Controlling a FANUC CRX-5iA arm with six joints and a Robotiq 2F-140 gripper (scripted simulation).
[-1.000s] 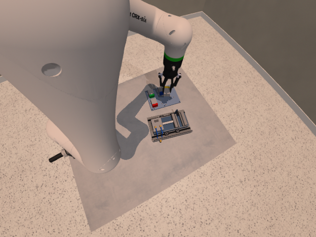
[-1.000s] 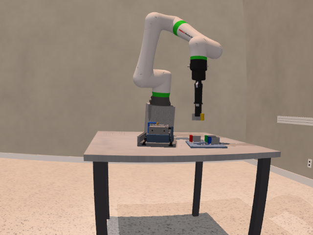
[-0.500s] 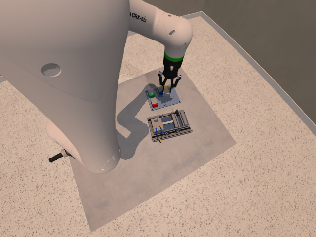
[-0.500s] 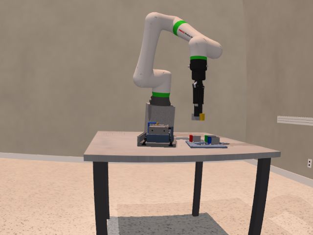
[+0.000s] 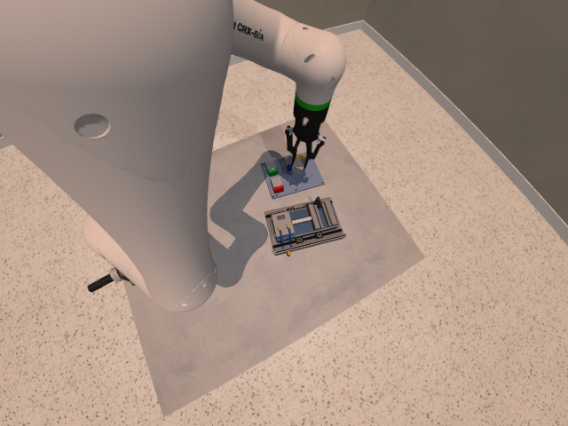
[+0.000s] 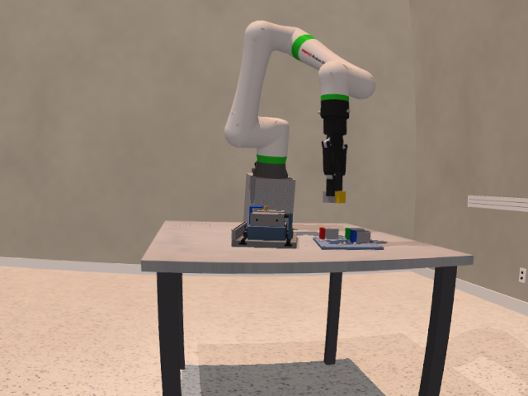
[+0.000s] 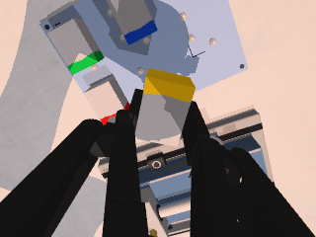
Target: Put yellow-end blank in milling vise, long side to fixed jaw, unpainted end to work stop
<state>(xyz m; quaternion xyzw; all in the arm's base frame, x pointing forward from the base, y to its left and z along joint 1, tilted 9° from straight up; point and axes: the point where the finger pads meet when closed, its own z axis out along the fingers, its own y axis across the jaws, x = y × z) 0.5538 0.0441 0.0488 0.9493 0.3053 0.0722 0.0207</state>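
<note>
Now: the yellow-ended blank 30 mm below my hand. Round my hand: blue-ended blank (30 mm ahead, 90 mm to the left, 160 mm below); plate (10 mm ahead, 40 mm to the left, 180 mm below); red-ended blank (90 mm behind, 30 mm to the left, 160 mm below).
</note>
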